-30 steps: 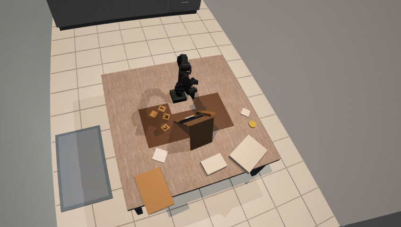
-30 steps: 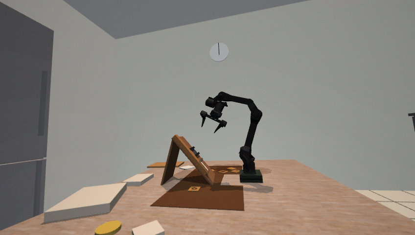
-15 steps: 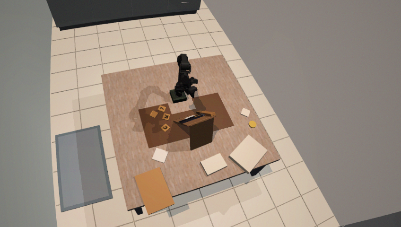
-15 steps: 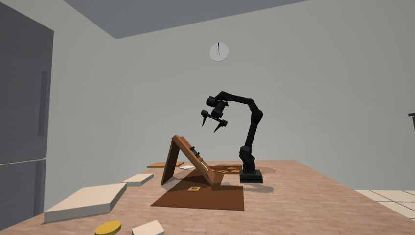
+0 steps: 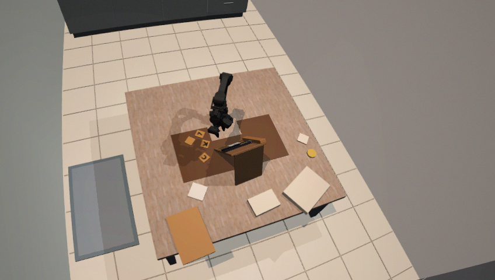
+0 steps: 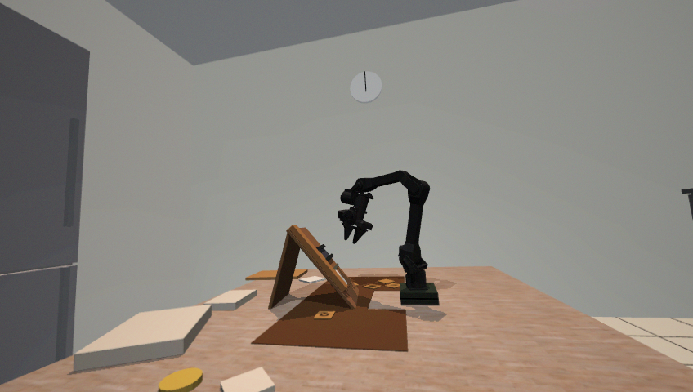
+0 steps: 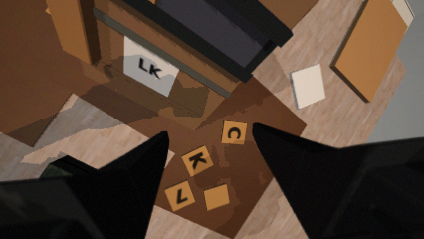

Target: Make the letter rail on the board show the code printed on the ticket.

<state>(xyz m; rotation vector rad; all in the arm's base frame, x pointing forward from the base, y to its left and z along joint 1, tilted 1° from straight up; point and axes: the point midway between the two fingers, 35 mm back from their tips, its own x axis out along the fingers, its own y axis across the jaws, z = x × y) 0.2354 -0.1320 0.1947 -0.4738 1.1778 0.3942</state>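
Right now my gripper tip is 10 mm short of the c tile, 120 mm to the left of it and 200 mm above it. Round my gripper tip: cream slab 470 mm ahead, 90 mm to the left, 200 mm below; then white ticket 40 mm ahead, 100 mm to the left, 130 mm below; then orange panel 450 mm ahead, 410 mm to the right, 200 mm below.
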